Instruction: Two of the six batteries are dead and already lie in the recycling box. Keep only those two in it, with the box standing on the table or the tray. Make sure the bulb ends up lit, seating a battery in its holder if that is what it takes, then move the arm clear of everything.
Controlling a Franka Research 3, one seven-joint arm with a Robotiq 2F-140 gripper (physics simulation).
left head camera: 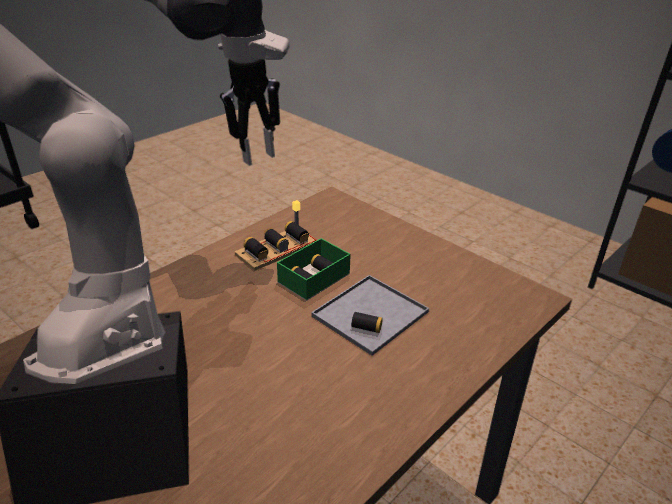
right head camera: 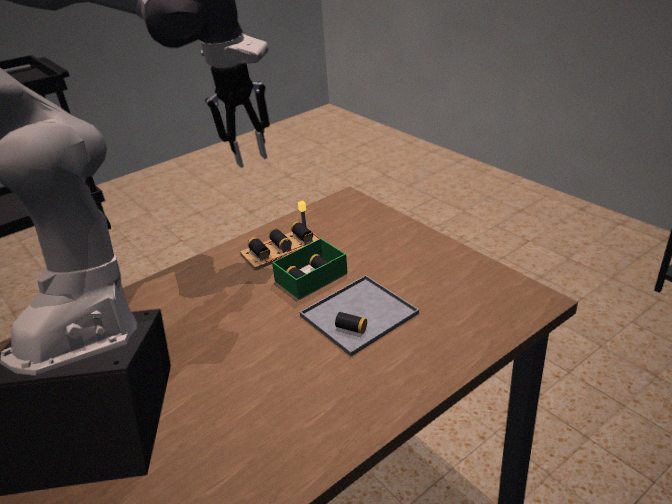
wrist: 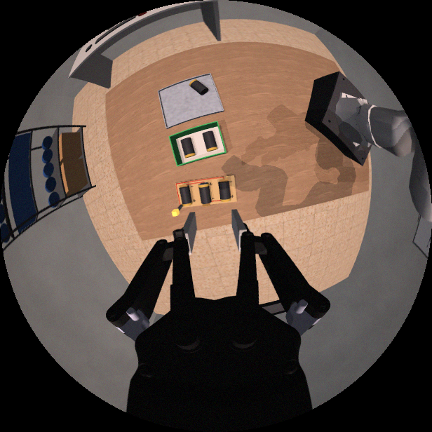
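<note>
The bulb (left head camera: pixel 295 206) (right head camera: pixel 301 206) (wrist: pixel 175 213) is bright yellow, lit, on a post at one end of the holder board (left head camera: pixel 246 259) (right head camera: pixel 251 259) (wrist: pixel 232 199). Three black batteries with gold ends sit side by side in the board's holders. The green recycling box (left head camera: pixel 325 274) (right head camera: pixel 320 276) (wrist: pixel 174 150) stands upright on the table beside the board, with two batteries lying apart inside. A sixth battery (left head camera: pixel 366 322) (right head camera: pixel 350 322) (wrist: pixel 199 87) lies on its side on the grey tray (left head camera: pixel 374 295) (right head camera: pixel 363 295) (wrist: pixel 187 107). My gripper (left head camera: pixel 258 152) (right head camera: pixel 250 156) (wrist: pixel 213 218) is partly open and empty, high above the board and apart from everything.
The wooden table (left head camera: pixel 282 379) (right head camera: pixel 260 379) (wrist: pixel 260 75) carries these things. My arm's black base block (left head camera: pixel 97 434) (right head camera: pixel 75 428) (wrist: pixel 325 102) stands at the table's other side. A shelf rack (left head camera: pixel 629 146) is off to the right in the left head view, beyond the table.
</note>
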